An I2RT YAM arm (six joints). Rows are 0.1 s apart.
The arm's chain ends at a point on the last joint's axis. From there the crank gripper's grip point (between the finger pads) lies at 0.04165 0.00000 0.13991 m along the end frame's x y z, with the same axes.
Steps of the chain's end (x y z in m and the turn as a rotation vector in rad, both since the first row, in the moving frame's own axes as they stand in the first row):
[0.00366, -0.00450, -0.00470, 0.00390, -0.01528, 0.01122]
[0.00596, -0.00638, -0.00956, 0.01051, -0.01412, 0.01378]
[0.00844, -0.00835, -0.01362, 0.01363, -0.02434, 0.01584]
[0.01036, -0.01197, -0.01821, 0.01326, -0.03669, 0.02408]
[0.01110, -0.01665, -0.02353, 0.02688, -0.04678, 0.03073]
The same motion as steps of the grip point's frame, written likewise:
[0.00152, -0.00459, -0.00408, 0.00390, -0.01528, 0.01122]
[0.00399, -0.00729, -0.00899, 0.01051, -0.01412, 0.01378]
[0.00503, -0.00963, -0.01266, 0.01363, -0.02434, 0.01584]
[0.00521, -0.01289, -0.01678, 0.01326, -0.03669, 0.02408]
[0.00455, -0.01926, -0.02177, 0.02688, -0.04678, 0.03073]

